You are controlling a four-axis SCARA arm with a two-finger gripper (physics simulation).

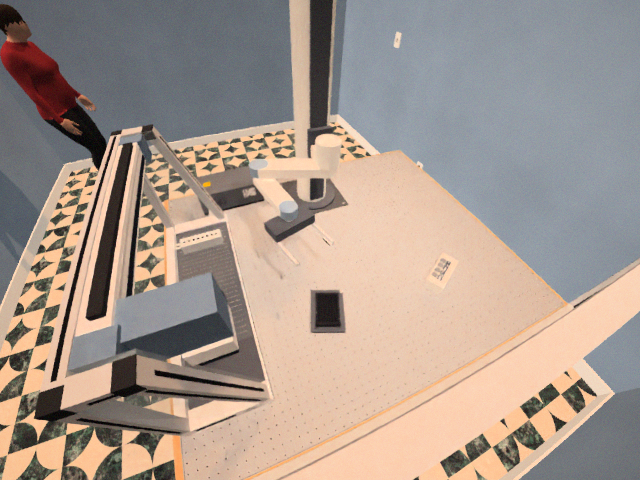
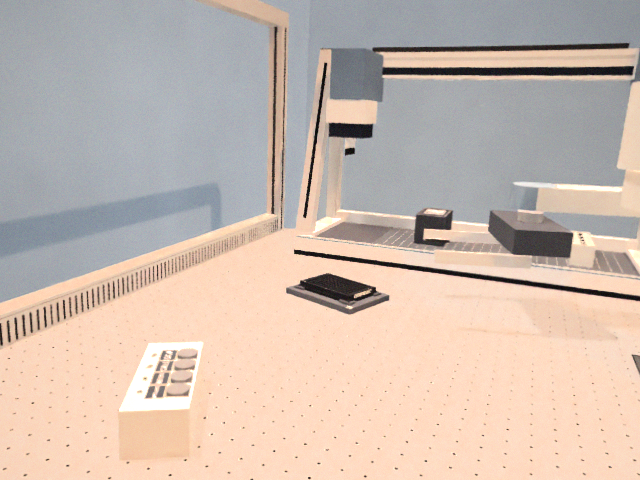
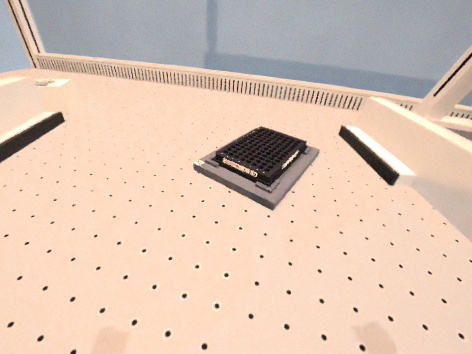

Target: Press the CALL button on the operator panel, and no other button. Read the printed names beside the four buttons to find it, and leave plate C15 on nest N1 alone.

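Frame: origin at the arm's base, x ahead, y left, z up, level; centimetres.
Seen in the pictures: gripper, between the fingertips: (image 1: pixel 315 253) (image 2: pixel 428 244) (image 3: pixel 206 106); arm's base, origin of its link: (image 1: pixel 311 195).
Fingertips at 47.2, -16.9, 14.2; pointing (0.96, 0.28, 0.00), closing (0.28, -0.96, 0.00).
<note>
Pixels of each thing's middle, then the offset from my fingertips to it, as dx, dy, dz. "spot": a spot on its surface instead.
- white operator panel, middle of its body: (image 2: pixel 167 392) (image 3: pixel 25 96) (image 1: pixel 440 273) +20.9, +46.7, -10.2
- Black plate C15, middle of its body: (image 3: pixel 263 150) (image 2: pixel 337 287) (image 1: pixel 327 308) +17.2, -2.1, -11.1
- grey nest N1, middle of its body: (image 3: pixel 262 156) (image 2: pixel 337 292) (image 1: pixel 327 310) +17.2, -2.1, -12.1
- blue head, a spot on its surface: (image 1: pixel 173 312) spot: +28.2, -36.3, +35.8
- dark box, a spot on its surface: (image 2: pixel 434 217) spot: +4.9, -34.6, -1.3
The white operator panel (image 1: pixel 435 279) (image 2: pixel 155 428) (image 3: pixel 59 95) stands on the perforated table, with four round grey buttons in a row. Dark printed names sit beside them, too small and blurred to read, so I cannot tell which is CALL. Black plate C15 (image 1: pixel 327 308) (image 2: pixel 338 285) (image 3: pixel 262 150) lies flat on grey nest N1 (image 1: pixel 328 330) (image 2: pixel 316 299) (image 3: pixel 235 185). My gripper (image 1: pixel 314 253) (image 2: pixel 432 247) (image 3: pixel 206 106) is open and empty, above the table between the arm's base and the nest, away from the panel.
A gantry machine (image 1: pixel 98 338) (image 2: pixel 506 62) with a blue head (image 1: pixel 173 312) (image 2: pixel 354 74) stands over a slotted deck beside the table. A dark box (image 2: pixel 434 217) stands on that deck. A low slotted rail (image 2: pixel 139 279) (image 3: pixel 200 82) borders the table. A person in red (image 1: pixel 38 77) stands beyond the gantry.
</note>
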